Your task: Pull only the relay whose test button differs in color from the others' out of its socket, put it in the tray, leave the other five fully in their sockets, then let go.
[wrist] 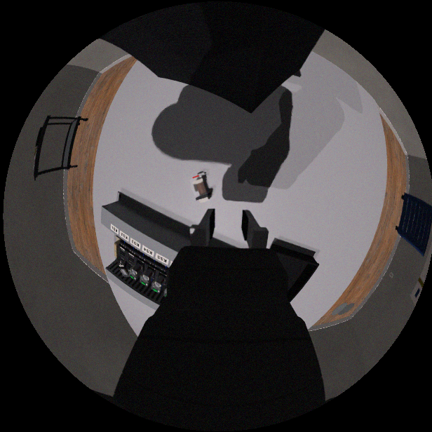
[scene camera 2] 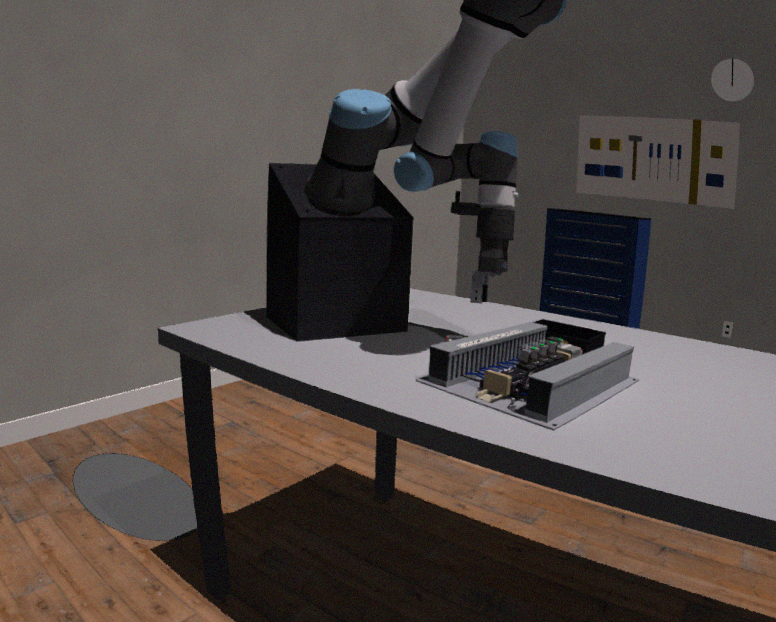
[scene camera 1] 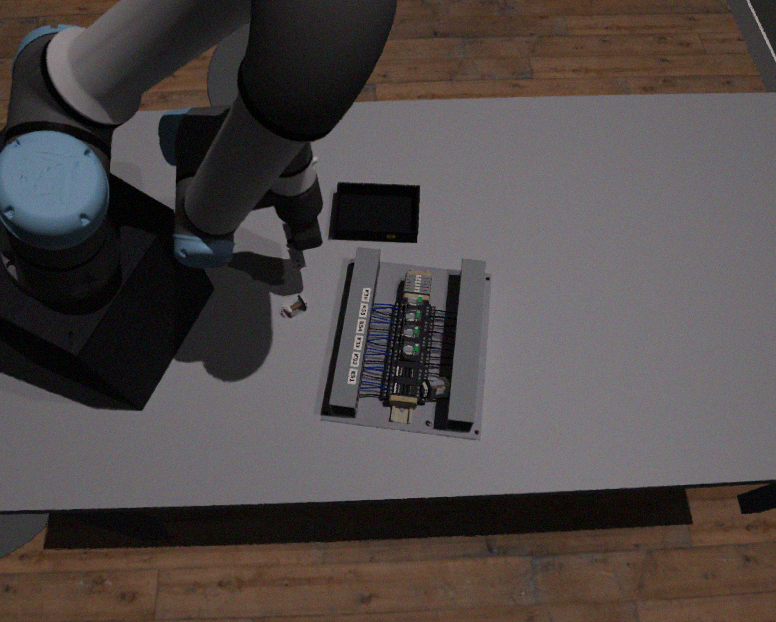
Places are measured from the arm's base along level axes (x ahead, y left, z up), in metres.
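Where they show: gripper, fingertip midpoint: (scene camera 2: pixel 478 302) (scene camera 1: pixel 298 257); arm's base at its link origin: (scene camera 2: pixel 339 195) (scene camera 1: pixel 61 250).
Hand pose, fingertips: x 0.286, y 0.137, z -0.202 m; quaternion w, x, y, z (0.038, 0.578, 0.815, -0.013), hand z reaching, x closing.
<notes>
Each offset is from my fingertips to the top centre of the thing. "*": to the spot under its first point.
A relay with a red button @(dx -0.006, dy -0.057, dz -0.065 m) (scene camera 1: pixel 294 307) (wrist: pixel 201 186) lies on its side on the table, left of the relay panel in scene camera 1. My gripper (scene camera 1: pixel 296 257) (scene camera 2: pixel 480 288) (wrist: pixel 228 218) is open and empty, above the table between this relay and the black tray @(* dx +0.097, dy +0.105, dz -0.085 m) (scene camera 1: pixel 362 238) (wrist: pixel 295 247). Several relays with green buttons @(dx +0.208, dy -0.110, dz -0.022 m) (scene camera 1: pixel 411 331) stand in the socket row. Two sockets @(* dx +0.203, dy -0.183, dz -0.060 m) (scene camera 1: pixel 404 378) at its near end hold no relay. Another relay @(dx +0.256, dy -0.195, dz -0.040 m) (scene camera 1: pixel 438 387) lies tilted beside them, against the right duct; its button colour cannot be told.
Grey wiring ducts @(dx +0.113, dy -0.101, dz -0.029 m) (scene camera 1: pixel 367 311) @(dx +0.304, dy -0.107, dz -0.029 m) (scene camera 1: pixel 467 343) (scene camera 2: pixel 582 382) rise along both sides of the panel, the left one with white labels. Blue wires run from it to the sockets. The arm's black pedestal (scene camera 2: pixel 349 278) stands on the table's left part.
</notes>
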